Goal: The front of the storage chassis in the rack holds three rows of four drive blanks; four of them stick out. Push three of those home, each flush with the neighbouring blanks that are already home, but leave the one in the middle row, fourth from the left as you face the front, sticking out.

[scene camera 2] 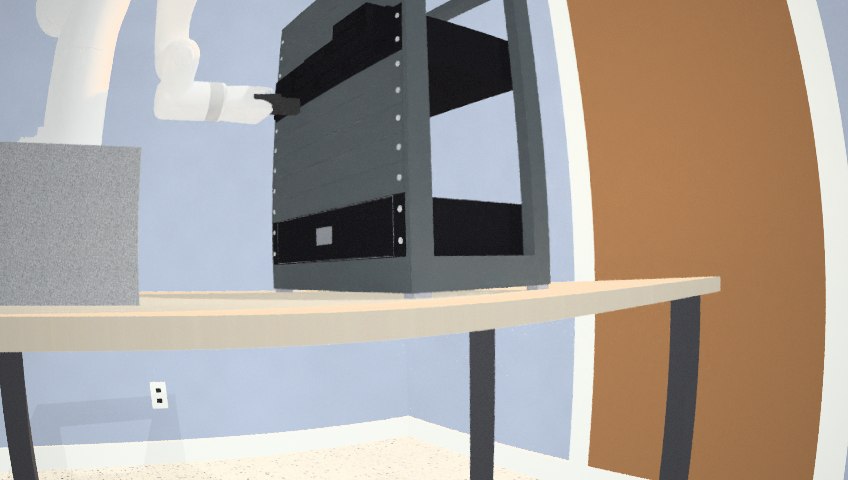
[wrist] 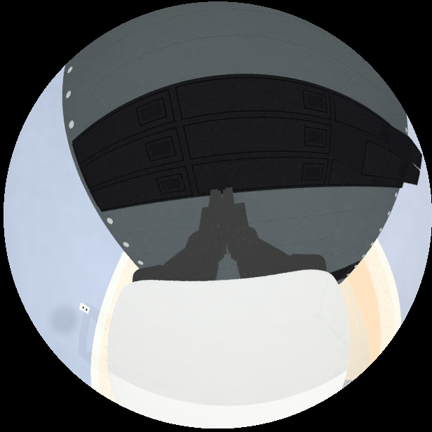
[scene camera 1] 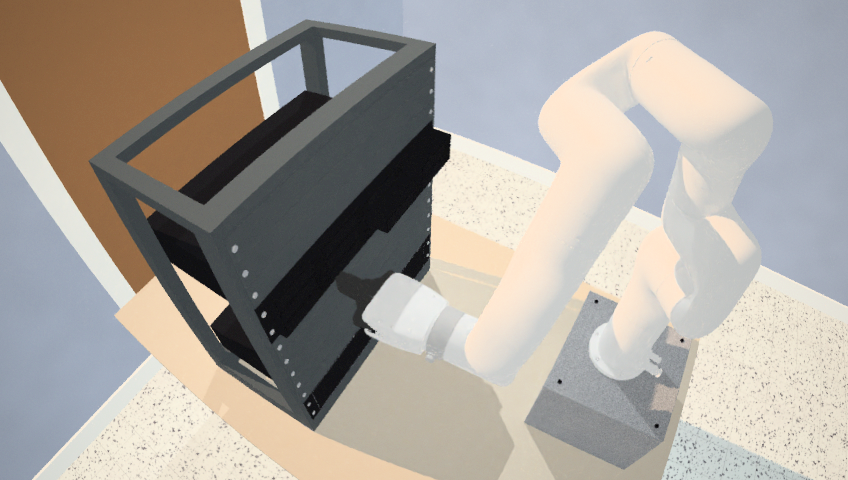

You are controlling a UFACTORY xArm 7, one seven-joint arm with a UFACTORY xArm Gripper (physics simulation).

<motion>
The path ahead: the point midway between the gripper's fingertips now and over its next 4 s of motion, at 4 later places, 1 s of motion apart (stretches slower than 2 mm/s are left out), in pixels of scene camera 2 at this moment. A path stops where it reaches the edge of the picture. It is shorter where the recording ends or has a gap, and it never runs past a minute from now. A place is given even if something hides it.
The gripper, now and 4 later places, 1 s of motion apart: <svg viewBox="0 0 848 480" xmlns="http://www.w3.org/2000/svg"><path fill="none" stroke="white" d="M298 107L285 92L290 89L297 89L284 87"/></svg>
</motion>
